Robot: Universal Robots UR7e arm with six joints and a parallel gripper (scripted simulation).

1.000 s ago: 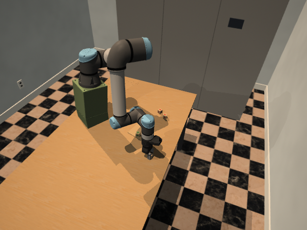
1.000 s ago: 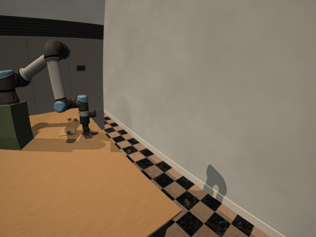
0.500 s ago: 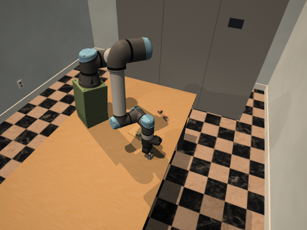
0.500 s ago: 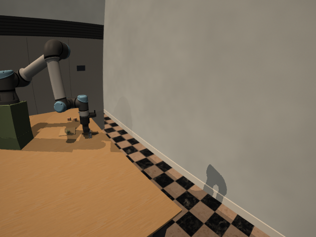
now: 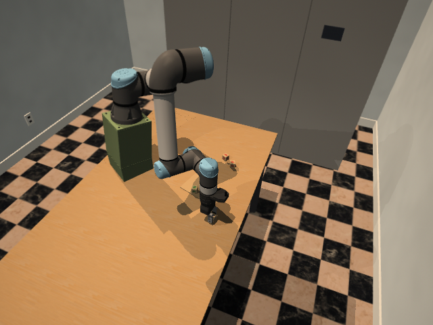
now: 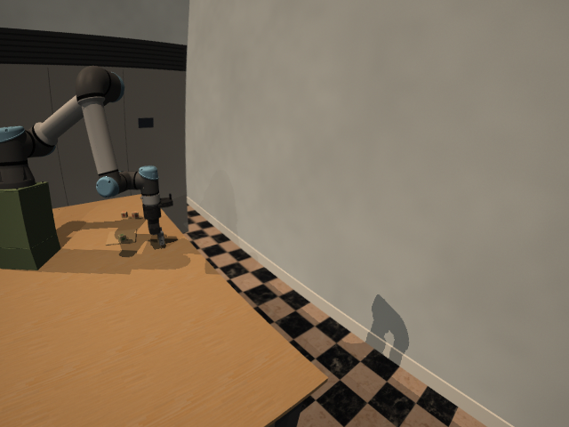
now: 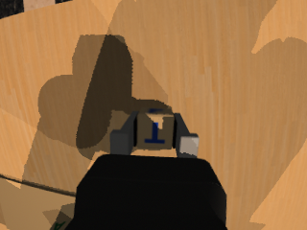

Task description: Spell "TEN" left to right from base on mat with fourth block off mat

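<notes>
My gripper is now 120 mm past the mat, 220 mm to the right of it and 40 mm above it.
</notes>
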